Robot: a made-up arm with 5 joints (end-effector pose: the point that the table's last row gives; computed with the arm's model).
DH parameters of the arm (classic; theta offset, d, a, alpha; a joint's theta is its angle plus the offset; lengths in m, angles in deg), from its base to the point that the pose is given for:
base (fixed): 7.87 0 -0.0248 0
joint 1: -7.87 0.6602 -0.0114 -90
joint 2: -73.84 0 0.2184 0
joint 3: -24.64 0 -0.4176 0
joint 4: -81.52 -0.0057 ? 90
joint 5: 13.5 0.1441 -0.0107 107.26
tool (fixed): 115.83 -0.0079 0 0
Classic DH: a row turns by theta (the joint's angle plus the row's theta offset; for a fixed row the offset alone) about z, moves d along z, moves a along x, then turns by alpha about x.
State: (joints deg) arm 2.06 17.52 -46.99 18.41 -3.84
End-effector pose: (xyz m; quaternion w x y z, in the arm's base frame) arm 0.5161 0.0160 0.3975 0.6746 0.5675 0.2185 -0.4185
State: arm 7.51 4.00 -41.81 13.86 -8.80
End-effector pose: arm 0.5316 0.0709 0.5032 0.7313 0.5871 0.1888 -0.2913
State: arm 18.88 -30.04 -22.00 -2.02 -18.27
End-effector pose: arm 0.4522 0.1625 0.7001 0.7869 0.6115 0.0825 -0.0042
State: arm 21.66 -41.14 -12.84 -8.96 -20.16
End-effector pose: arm 0.4056 0.1707 0.7295 0.7822 0.6176 0.0414 0.0701
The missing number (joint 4, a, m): -0.1374
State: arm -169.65 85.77 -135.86 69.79 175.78
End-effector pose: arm -0.6439 -0.1049 0.2171 0.7145 0.5841 0.2124 -0.3212
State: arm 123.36 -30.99 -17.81 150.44 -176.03
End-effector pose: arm -0.0799 0.0983 0.5528 0.5417 0.5083 -0.6418 -0.1903
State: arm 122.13 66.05 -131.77 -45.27 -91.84
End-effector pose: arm -0.4002 0.5828 0.7520 0.2562 0.3105 -0.1418 0.9043
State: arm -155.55 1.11 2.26 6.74 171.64
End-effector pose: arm -0.2017 -0.0705 0.2865 0.7569 0.4925 0.3448 -0.2561
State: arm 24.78 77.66 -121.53 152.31 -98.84
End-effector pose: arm 0.2971 0.1512 0.3128 0.0072 -0.0033 0.9992 -0.0394
